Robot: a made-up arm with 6 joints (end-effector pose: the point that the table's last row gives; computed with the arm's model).
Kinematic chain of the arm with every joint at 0, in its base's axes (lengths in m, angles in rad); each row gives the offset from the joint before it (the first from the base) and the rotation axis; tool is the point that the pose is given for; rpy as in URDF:
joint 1: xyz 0.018 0 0.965 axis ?
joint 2: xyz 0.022 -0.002 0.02 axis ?
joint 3: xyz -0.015 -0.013 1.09 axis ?
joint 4: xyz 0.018 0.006 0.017 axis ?
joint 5: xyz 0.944 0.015 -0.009 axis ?
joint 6: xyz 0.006 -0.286 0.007 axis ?
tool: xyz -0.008 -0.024 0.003 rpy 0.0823 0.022 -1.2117
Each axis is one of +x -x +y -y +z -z.
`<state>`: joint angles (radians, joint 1 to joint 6).
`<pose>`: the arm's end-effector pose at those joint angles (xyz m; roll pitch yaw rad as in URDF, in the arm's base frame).
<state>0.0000 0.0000 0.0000 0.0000 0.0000 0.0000</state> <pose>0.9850 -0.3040 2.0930 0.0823 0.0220 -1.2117</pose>
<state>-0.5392 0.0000 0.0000 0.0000 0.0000 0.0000</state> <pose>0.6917 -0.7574 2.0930 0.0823 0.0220 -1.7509</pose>
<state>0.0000 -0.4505 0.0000 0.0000 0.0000 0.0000</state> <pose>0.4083 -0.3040 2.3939 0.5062 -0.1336 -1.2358</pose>
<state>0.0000 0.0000 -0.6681 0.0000 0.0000 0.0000</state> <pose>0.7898 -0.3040 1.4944 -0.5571 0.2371 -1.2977</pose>
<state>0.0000 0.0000 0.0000 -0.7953 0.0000 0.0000</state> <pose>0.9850 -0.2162 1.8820 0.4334 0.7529 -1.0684</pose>
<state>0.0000 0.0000 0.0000 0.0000 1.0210 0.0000</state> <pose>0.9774 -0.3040 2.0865 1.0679 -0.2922 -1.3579</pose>
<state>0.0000 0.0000 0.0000 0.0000 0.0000 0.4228</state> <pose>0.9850 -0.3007 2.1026 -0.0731 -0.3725 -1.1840</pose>
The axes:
joint 1: +z
joint 2: +y
joint 3: -y
joint 4: -x
joint 5: -y
joint 6: -x

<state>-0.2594 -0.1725 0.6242 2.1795 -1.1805 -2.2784</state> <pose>0.3557 0.0432 2.8994 1.5451 0.5097 -2.0989</pose>
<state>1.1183 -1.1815 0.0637 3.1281 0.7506 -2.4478</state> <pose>-0.5169 -0.5395 2.3141 0.4250 -0.7417 -0.3948</pose>
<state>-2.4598 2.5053 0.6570 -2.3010 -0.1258 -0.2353</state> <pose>-0.0374 -0.2911 -0.7518 -1.3840 0.1740 -0.2904</pose>
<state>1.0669 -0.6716 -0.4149 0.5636 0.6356 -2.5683</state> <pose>0.3323 0.0904 2.2070 1.8247 0.4316 1.7537</pose>
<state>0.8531 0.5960 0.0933 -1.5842 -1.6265 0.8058</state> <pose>0.9088 1.0254 1.1841 1.0068 1.0873 1.8742</pose>
